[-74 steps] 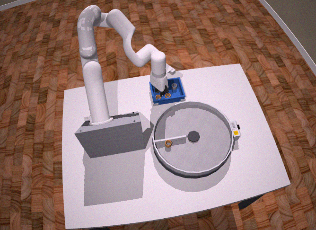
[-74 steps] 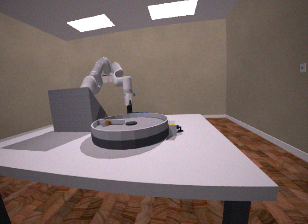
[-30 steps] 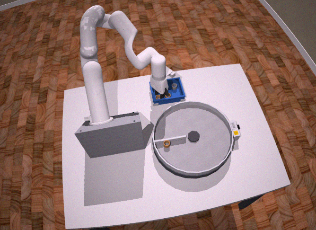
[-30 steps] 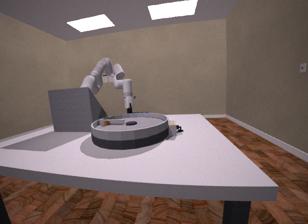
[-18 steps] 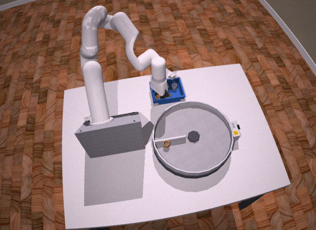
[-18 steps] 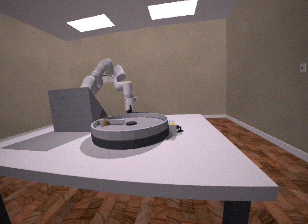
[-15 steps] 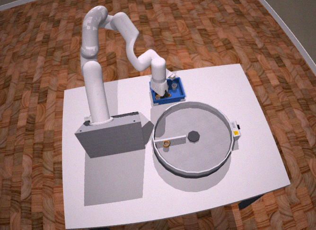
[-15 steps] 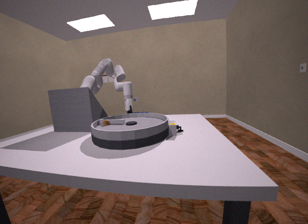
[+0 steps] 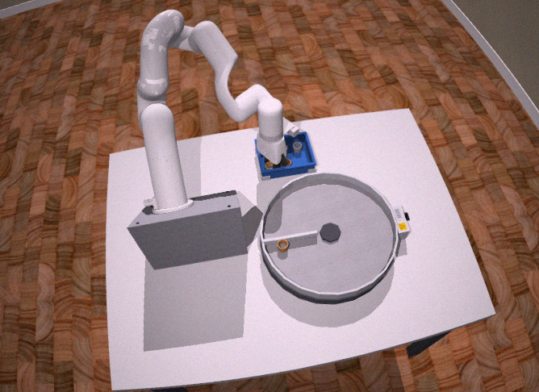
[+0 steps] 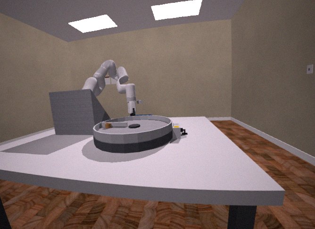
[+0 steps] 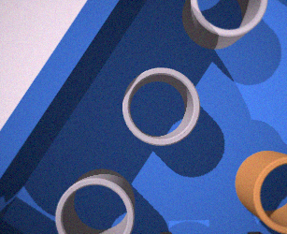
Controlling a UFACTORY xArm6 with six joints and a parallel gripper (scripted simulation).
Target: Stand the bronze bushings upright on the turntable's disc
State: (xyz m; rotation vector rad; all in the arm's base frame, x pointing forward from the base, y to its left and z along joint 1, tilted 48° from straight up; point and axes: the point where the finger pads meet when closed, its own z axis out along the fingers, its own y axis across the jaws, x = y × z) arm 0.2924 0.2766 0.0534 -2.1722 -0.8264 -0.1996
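My gripper is now 4 cm short of the blue crate, 3 cm to the right of it and 1 cm above it. The rest, counted from my hand: turntable disc: 30 cm to the right, 15 cm ahead, 2 cm above.
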